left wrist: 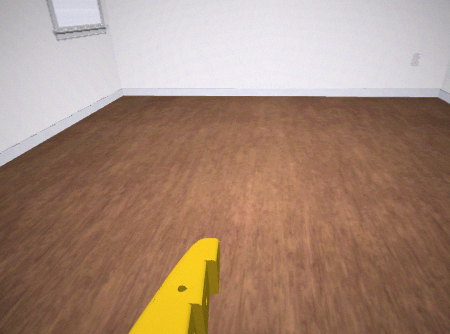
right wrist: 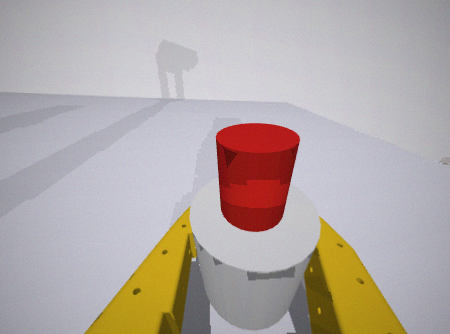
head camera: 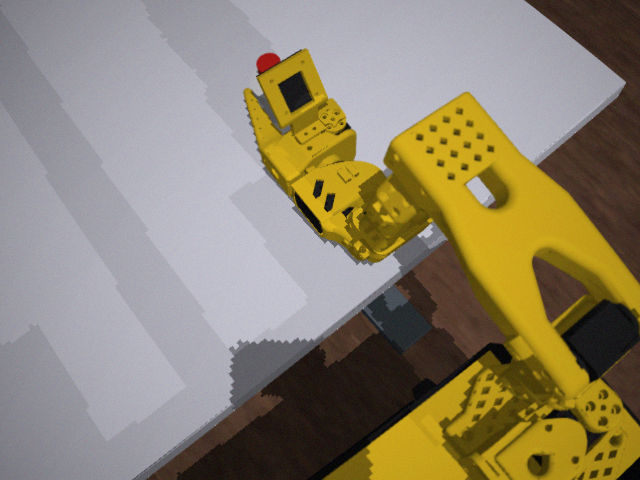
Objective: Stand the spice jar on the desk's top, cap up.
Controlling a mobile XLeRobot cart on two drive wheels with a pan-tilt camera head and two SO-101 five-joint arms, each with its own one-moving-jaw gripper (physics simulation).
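Frame: origin at the left arm's base, x ahead, y left, z up, level; centimetres.
Where they show: left hand, tool point: (left wrist: pixel 218 258); right hand, tool point: (right wrist: pixel 205 212) (head camera: pixel 251 92); right arm's base, link origin: (head camera: pixel 556 424).
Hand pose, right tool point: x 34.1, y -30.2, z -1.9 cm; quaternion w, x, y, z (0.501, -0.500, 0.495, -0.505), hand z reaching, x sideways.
Note:
Each offset is from my right tool point to the top centre of the thing. Level surfaces: height alone.
The spice jar {dx -1.3, dy -1.6, dz +4.0 cm} (head camera: pixel 268 62) (right wrist: pixel 245 295) has a pale grey-white round body and a red cap {dx -1.3, dy -1.5, dz +4.0 cm} (right wrist: pixel 255 175). In the right wrist view it is upright, cap up, between both jaws. My right gripper (head camera: pixel 258 86) (right wrist: pixel 255 240) is shut on its body, with one jaw against each side. In the head camera the gripper hides most of the jar. The desk's top {dz -3.6 cm} (head camera: pixel 439 51) (right wrist: pixel 100 260) spreads below and beyond it; the jar's base is hidden, so I cannot tell if it touches the desk. My left gripper (left wrist: pixel 214 250) shows one notched jaw and is fully open, away from the desk.
The desk's near edge runs diagonally across the head camera, under my right arm (head camera: pixel 516 217). The yellow cart base (head camera: pixel 413 449) is at the bottom right. Shadows cross the desk's top. The left wrist view shows brown floor {dz -75.6 cm} (left wrist: pixel 300 200) and white walls (left wrist: pixel 275 45).

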